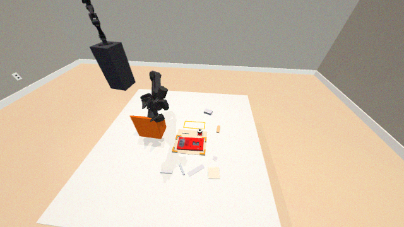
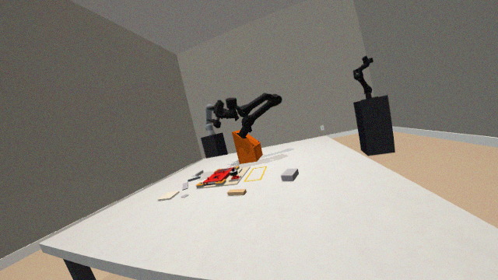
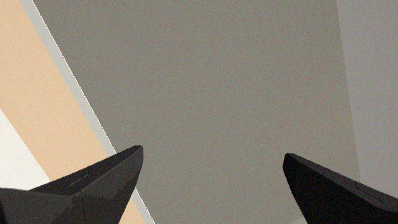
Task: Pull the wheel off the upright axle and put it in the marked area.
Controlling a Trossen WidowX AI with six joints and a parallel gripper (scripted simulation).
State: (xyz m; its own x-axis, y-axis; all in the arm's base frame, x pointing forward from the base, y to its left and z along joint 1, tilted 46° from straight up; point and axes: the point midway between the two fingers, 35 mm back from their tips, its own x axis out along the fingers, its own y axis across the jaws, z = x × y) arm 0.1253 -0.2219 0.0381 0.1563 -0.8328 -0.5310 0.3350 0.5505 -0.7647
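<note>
My gripper tip is now 36 cm above the wheel, 25 cm to the right of it and 24 cm short of it. From my gripper tip the other things lie so: grey block (53 cm to the left, 38 cm below, 25 cm ahead); black axle (36 cm below, 25 cm to the left, 24 cm ahead); wooden block (39 cm below, 38 cm ahead, 33 cm to the left).
</note>
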